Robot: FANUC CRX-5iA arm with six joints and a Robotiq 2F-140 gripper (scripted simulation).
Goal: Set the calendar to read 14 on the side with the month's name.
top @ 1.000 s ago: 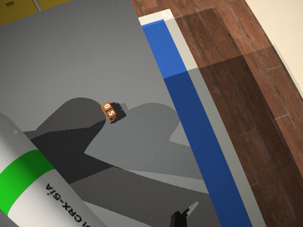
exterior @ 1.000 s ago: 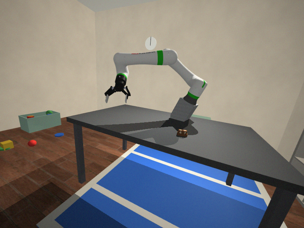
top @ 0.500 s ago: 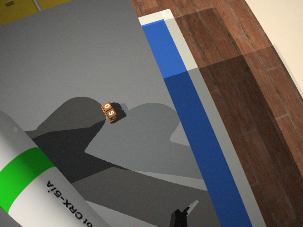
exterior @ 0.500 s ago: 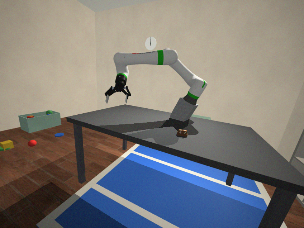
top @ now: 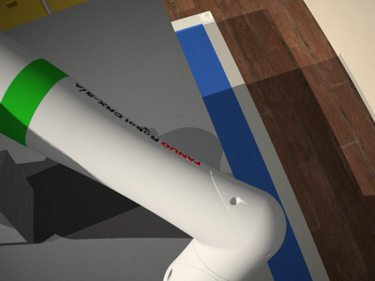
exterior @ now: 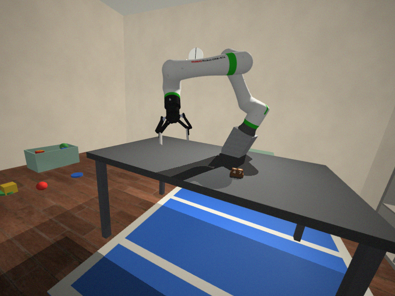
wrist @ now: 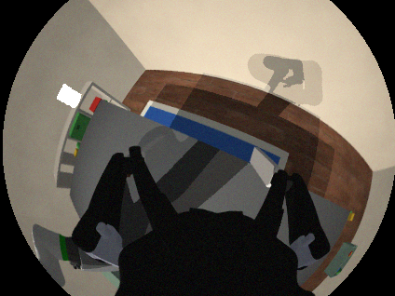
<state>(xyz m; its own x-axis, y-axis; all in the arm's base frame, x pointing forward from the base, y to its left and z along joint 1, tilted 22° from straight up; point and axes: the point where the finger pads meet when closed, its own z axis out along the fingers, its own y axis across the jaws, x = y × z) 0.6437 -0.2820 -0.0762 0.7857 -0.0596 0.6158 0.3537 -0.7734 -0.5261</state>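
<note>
Now: the brown date cube 310 mm to the left of my hand, 190 mm behind it and 160 mm below it. Round my hand: brown tray (320 mm to the left, 200 mm behind, 180 mm below).
</note>
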